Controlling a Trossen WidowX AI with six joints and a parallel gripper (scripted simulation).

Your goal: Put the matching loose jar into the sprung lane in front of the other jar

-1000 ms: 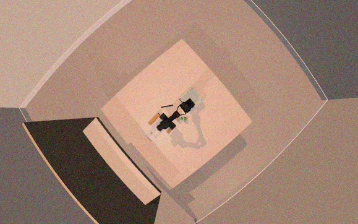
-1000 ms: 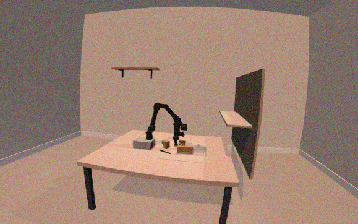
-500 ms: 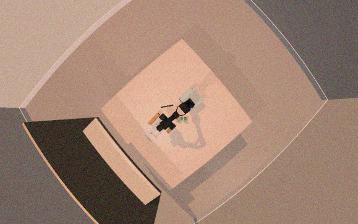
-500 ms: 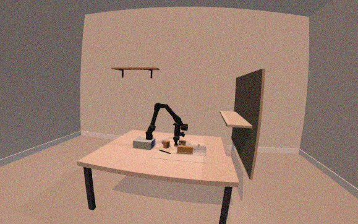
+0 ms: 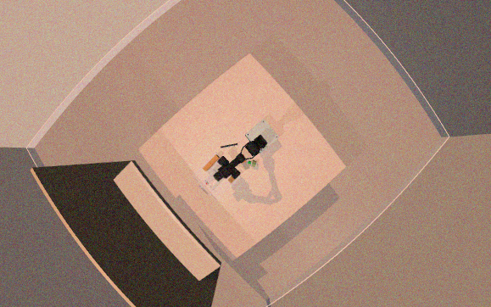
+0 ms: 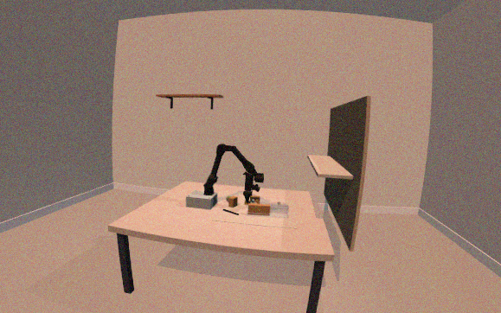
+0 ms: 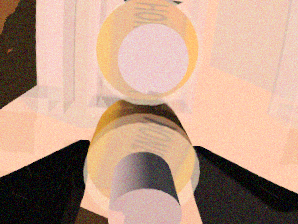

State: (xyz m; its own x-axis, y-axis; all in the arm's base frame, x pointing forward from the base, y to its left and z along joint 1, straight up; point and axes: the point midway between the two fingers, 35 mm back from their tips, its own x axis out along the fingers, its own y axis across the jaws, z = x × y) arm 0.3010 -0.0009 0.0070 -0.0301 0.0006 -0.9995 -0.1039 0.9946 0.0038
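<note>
Right now the pusher lane is 180 mm ahead of my gripper tip, 30 mm below it and 10 mm to the right of it. From my gripper tip the other things lie so: shelf: 540 mm ahead, 320 mm above, 10 mm to the left; black stick: 140 mm to the right, 90 mm behind, 40 mm below.
</note>
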